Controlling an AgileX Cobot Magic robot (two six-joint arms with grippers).
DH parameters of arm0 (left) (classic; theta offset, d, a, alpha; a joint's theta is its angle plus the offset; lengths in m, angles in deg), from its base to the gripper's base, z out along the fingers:
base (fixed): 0 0 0 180
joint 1: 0 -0.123 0 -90
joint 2: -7.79 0 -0.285 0
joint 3: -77.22 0 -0.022 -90
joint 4: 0 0.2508 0 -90
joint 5: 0 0 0.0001 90
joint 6: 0 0.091 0 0
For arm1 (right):
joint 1: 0 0.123 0 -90
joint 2: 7.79 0 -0.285 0
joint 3: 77.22 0 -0.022 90
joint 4: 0 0.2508 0 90
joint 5: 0 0 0.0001 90
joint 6: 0 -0.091 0 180
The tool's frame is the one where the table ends.
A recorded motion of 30 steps. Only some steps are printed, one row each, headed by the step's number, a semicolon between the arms.
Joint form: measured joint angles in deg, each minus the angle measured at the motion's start. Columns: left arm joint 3, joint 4, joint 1, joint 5, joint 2, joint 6; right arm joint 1, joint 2, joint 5, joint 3, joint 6, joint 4.
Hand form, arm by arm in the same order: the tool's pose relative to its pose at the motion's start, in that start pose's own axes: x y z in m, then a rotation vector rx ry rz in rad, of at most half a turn. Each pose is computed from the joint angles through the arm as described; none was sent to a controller.
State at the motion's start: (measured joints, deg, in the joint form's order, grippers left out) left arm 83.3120 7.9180 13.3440 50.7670 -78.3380 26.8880; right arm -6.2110 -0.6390 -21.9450 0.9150 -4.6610 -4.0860
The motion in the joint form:
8: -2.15 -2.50 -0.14 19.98 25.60 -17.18; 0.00 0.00 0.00 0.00 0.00 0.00
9: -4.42 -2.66 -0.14 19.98 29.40 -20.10; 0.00 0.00 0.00 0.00 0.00 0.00
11: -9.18 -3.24 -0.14 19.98 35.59 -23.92; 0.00 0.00 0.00 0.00 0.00 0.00
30: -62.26 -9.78 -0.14 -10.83 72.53 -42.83; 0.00 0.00 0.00 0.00 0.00 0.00
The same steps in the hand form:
8: 0.0606 -0.0188 -0.1620 -0.0064 -0.0590 -0.3634; 0.0000 0.0000 0.0000 0.0000 0.0000 0.0000
9: 0.0734 -0.0255 -0.1745 -0.0117 -0.0852 -0.4176; 0.0000 0.0000 0.0000 0.0000 0.0000 0.0000
11: 0.0964 -0.0392 -0.1879 -0.0074 -0.1124 -0.4892; 0.0000 0.0000 0.0000 0.0000 0.0000 0.0000
30: 0.2357 -0.1478 -0.1000 0.0797 -0.3887 -0.8662; 0.0000 0.0000 0.0000 0.0000 0.0000 0.0000

